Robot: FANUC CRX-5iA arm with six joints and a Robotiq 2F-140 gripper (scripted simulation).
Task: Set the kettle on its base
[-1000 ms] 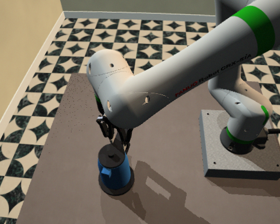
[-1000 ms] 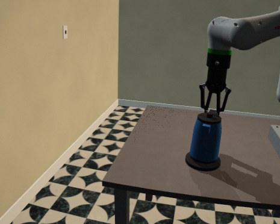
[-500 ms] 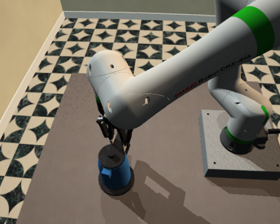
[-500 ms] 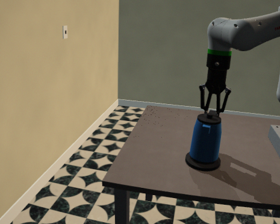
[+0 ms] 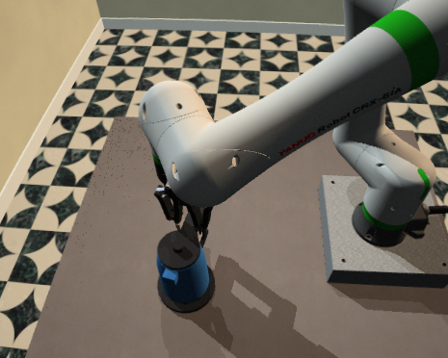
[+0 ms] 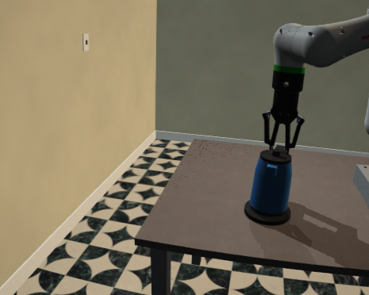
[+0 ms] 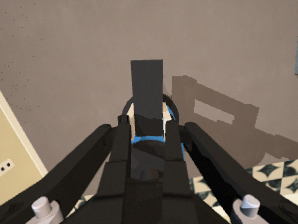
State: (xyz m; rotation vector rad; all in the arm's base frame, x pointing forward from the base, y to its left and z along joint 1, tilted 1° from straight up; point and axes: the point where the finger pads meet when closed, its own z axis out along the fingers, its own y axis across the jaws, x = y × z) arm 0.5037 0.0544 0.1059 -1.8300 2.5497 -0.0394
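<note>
Now: the blue kettle 5 cm below my hand, 3 cm to the left of it and 1 cm ahead of it. Also, from my hand: round black base 16 cm below, 6 cm to the left, 2 cm ahead.
</note>
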